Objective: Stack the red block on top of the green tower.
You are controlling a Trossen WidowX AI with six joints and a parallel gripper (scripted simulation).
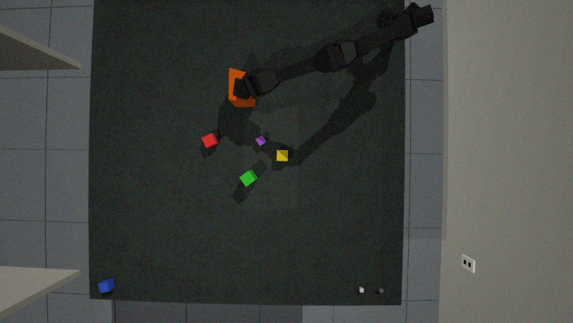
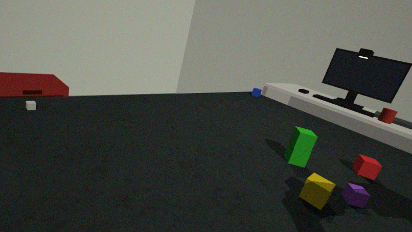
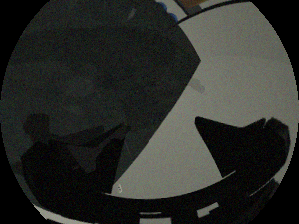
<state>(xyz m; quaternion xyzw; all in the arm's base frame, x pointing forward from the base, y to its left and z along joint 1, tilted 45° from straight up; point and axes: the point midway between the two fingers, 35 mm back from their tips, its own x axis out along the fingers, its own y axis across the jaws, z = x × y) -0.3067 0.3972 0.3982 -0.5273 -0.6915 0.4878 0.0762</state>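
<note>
Now: the red block 52 cm ahead of my gripper tip, 69 cm to the right of it and 3 cm below it. From my gripper tip the other things lie so: yellow block: 54 cm ahead, 39 cm to the right, 3 cm below; then purple block: 49 cm ahead, 48 cm to the right, 3 cm below; then dark cube: 103 cm ahead, 7 cm to the left, 4 cm below.
</note>
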